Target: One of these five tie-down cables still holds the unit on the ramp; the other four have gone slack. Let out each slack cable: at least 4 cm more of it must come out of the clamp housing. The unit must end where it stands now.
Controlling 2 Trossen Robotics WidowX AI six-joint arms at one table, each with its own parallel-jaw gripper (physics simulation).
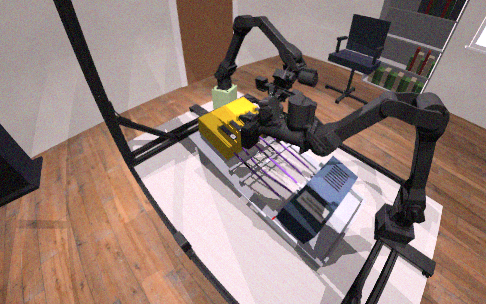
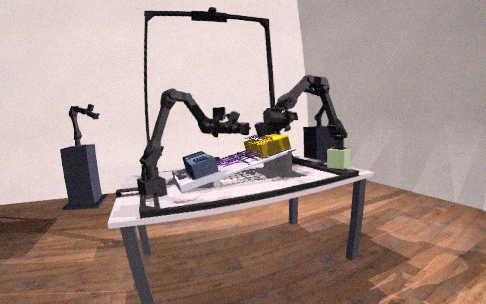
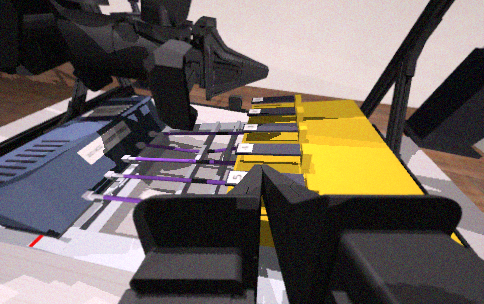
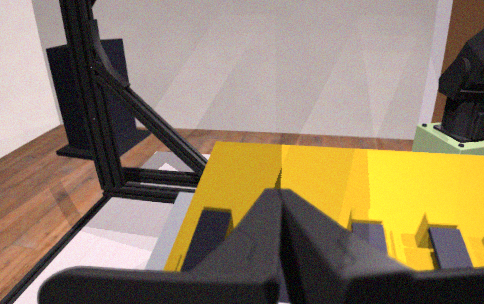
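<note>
The blue unit (image 1: 341, 172) (image 2: 202, 166) (image 3: 45, 175) stands on the white ramp (image 2: 183, 187), near its lower end. Purple cables (image 3: 180, 133) run from it to the yellow clamp housing (image 1: 212, 139) (image 2: 276, 145) (image 3: 345, 150) (image 4: 325, 172). The second cable from the back (image 3: 172, 148) sags. Dark levers numbered 4 (image 3: 275, 149) and 5 (image 3: 296, 178) lie on the housing. My left gripper (image 3: 260, 170) is shut and empty, its tips in front of lever 5. My right gripper (image 3: 267, 72) (image 4: 276, 200) is shut and empty, above the housing; its fingers hide a lever. Contact cannot be told.
A red mark (image 1: 274, 218) (image 3: 36, 241) shows at the ramp's edge beside the unit. A pale green block (image 1: 223, 98) (image 2: 339, 158) carries my left arm. My right arm reaches over the cables. A black frame (image 2: 145, 75) stands around the table (image 2: 120, 214).
</note>
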